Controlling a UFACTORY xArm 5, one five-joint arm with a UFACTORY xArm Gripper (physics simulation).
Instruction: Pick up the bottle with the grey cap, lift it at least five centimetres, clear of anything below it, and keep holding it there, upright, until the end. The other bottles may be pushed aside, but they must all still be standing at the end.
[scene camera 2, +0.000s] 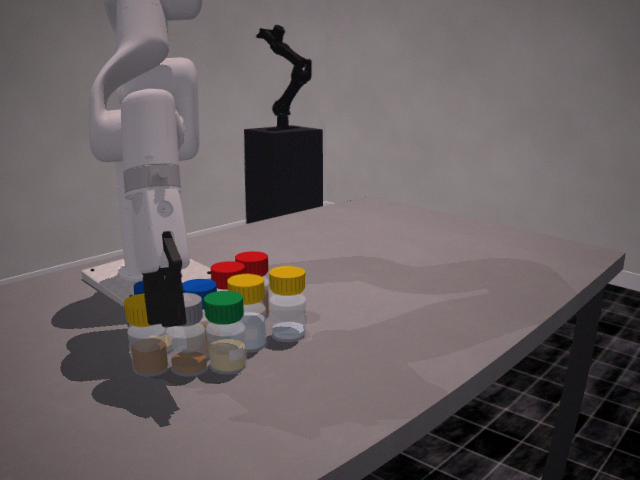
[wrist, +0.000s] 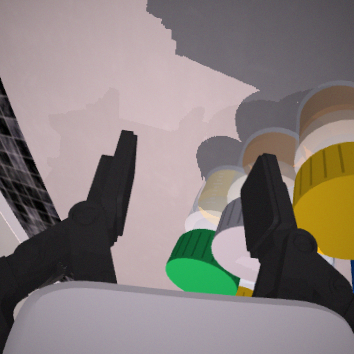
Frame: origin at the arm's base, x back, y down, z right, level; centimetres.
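Seen in the pictures: gripper, between the fingertips: (scene camera 2: 166, 324) (wrist: 193, 162).
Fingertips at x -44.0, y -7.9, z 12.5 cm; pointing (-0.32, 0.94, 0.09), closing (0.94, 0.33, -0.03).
Pixels of each thing's top centre, then the offset from my fingertips to it. "*": a spot on its surface instead.
- grey-capped bottle, a spot on its surface: (wrist: 231, 250) (scene camera 2: 187, 303) * dz -4.7, dx +3.5, dy -0.8 cm
- green-capped bottle, centre of its top: (wrist: 199, 280) (scene camera 2: 223, 297) dz -9.6, dx +2.6, dy -0.8 cm
- yellow-capped bottle, centre of its top: (scene camera 2: 142, 300) dz +0.6, dx +7.8, dy -0.8 cm
The grey-capped bottle (scene camera 2: 192, 310) (wrist: 231, 250) stands upright on the table in the front row, with brown contents, between a green-capped bottle (scene camera 2: 223, 307) (wrist: 202, 267) and a yellow-capped bottle (scene camera 2: 135, 311) (wrist: 330, 210). My gripper (scene camera 2: 165, 321) (wrist: 193, 162) is open and empty. In the scene view its fingers are near cap height and hide part of the grey and yellow caps. In the wrist view the right finger covers the right part of the grey cap, and the left finger is far to its left. The grey cap is not between the fingers. Whether a finger touches it, I cannot tell.
Behind stand blue-capped bottles (scene camera 2: 199, 290), red-capped bottles (scene camera 2: 227, 273) (scene camera 2: 251, 263) and two more yellow-capped bottles (scene camera 2: 246, 288) (scene camera 2: 287, 280), all upright. The table edge (scene camera 2: 465, 379) runs along the right. A black pedestal (scene camera 2: 284, 175) stands beyond the table.
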